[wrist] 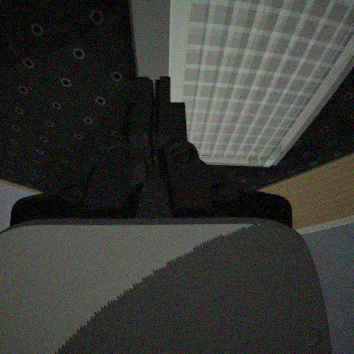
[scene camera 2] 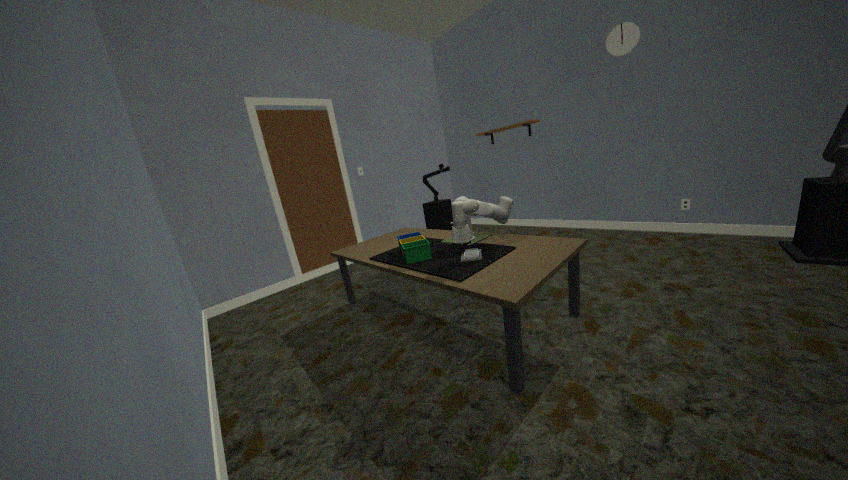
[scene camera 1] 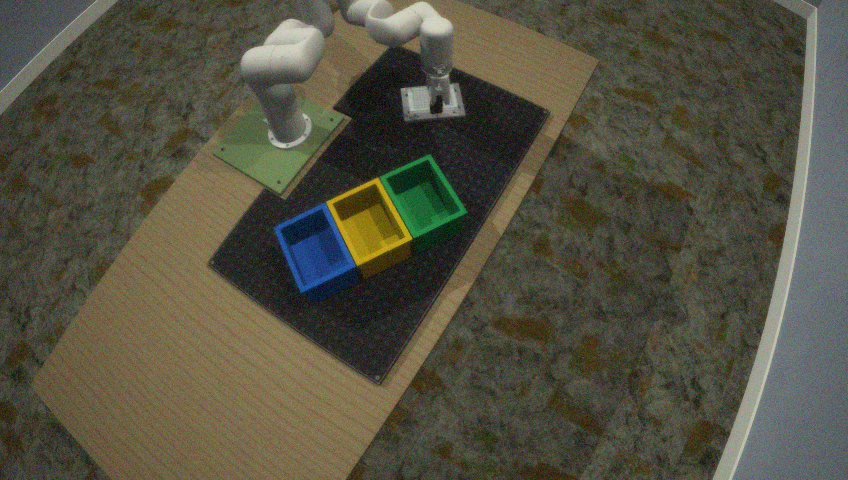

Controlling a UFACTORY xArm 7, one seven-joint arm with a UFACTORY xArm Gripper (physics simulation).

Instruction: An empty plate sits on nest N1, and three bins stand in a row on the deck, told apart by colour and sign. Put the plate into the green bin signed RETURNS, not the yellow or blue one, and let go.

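Places are measured from the arm's base along level axes (x back, y right, z up), in millimetres.
Where they show: gripper, between the fingertips: (wrist: 155, 98) (scene camera 2: 462, 253) (scene camera 1: 436, 111); arm's base, origin of its link: (scene camera 1: 290, 131).
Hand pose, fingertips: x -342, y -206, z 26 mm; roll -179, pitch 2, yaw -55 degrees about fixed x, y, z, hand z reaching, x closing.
Note:
Things, the pixels of their top centre, and the offset from my fingertips. "spot": a spot on its surface instead. Level surfaces: height alone.
- pale gridded plate, centre of its top: (wrist: 247, 102) (scene camera 1: 432, 97) (scene camera 2: 470, 251) dx +31, dy -39, dz +3 mm
- grey nest, centre of its top: (wrist: 244, 96) (scene camera 1: 432, 98) (scene camera 2: 470, 252) dx +30, dy -38, dz -2 mm
- blue bin, a spot on its surface: (scene camera 1: 330, 286) spot: dx -15, dy +540, dz +26 mm
- black deck, height of its surface: dz -24 mm
- wooden table, height of its surface: dz -37 mm
The pale gridded plate (scene camera 1: 418, 99) (wrist: 250, 75) sits in the grey nest (scene camera 1: 423, 117) (wrist: 151, 40); plate and nest show small in scene camera 2. My gripper (scene camera 1: 436, 108) (wrist: 155, 98) is shut with nothing between its fingers. Its tips are beside the plate's long edge, over the nest's side in the wrist view; the exact height is hard to tell. The green bin (scene camera 1: 439, 234) (scene camera 2: 418, 252) stands nearest the nest, the yellow bin (scene camera 1: 386, 262) is in the middle and the blue bin (scene camera 1: 330, 286) is at the far end. Their signs are not readable.
The bins and nest stand on a black deck (scene camera 1: 357, 333) (scene camera 2: 446, 267) on a wooden table (scene camera 1: 178, 356) (scene camera 2: 511, 279). The arm's base (scene camera 1: 288, 127) stands on a green mounting plate (scene camera 1: 249, 154) beside the deck. The bins' walls rise above the deck.

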